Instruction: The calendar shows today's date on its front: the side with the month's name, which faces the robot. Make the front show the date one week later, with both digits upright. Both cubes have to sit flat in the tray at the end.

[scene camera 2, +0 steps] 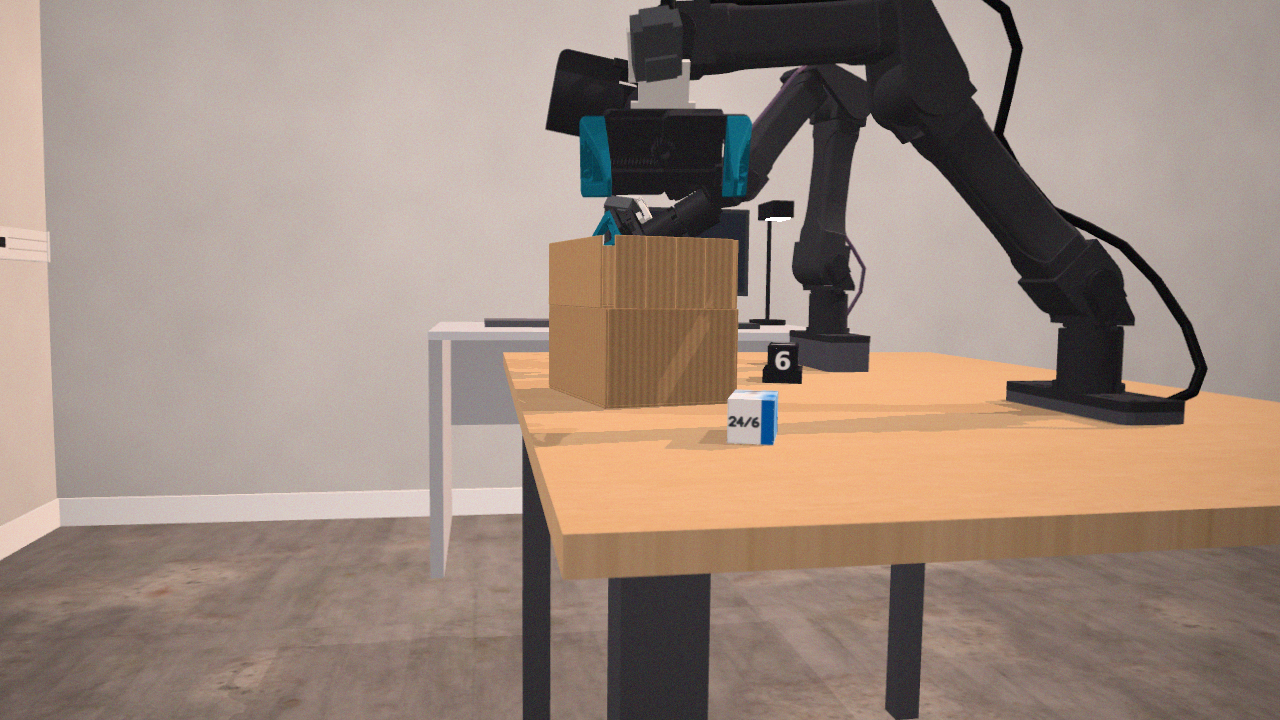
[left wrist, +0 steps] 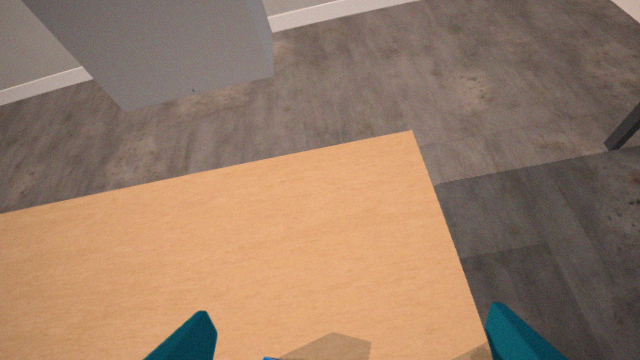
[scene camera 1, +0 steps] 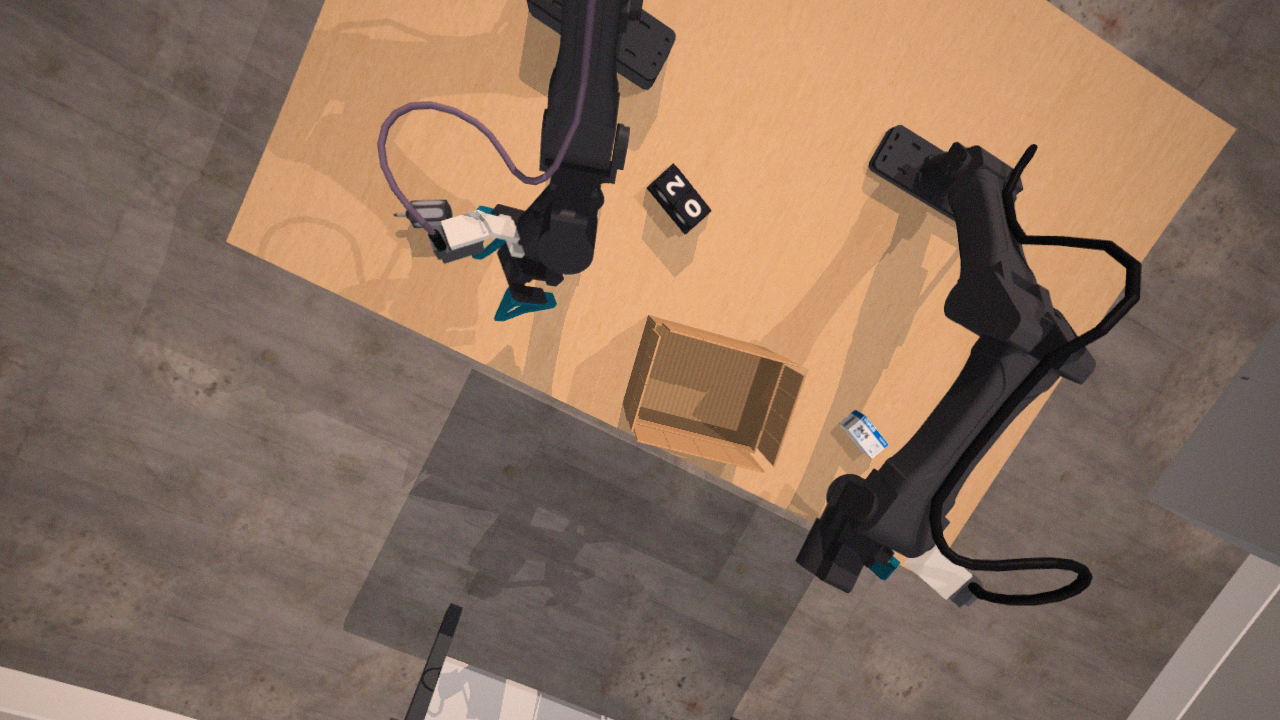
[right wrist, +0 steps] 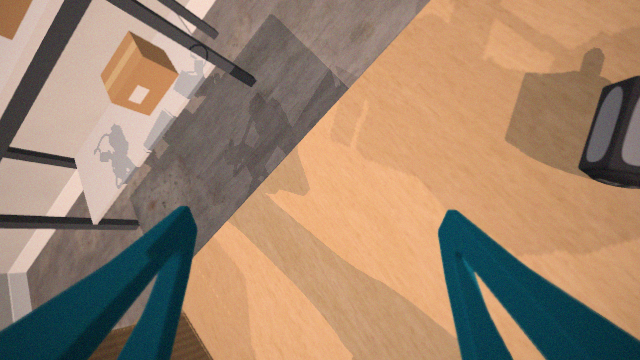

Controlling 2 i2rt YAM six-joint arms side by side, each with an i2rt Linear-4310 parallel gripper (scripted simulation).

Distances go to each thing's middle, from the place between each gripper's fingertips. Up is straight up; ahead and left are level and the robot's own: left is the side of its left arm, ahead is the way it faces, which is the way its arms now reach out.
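With my right gripper (scene camera 1: 487, 288) I am now 4 cm short of the staples box (scene camera 2: 752, 416), 64 cm to the right of it and 13 cm above it.
Counted from my left hand, the staples box is 2 cm to the right of it, 8 cm behind it and 18 cm below it.
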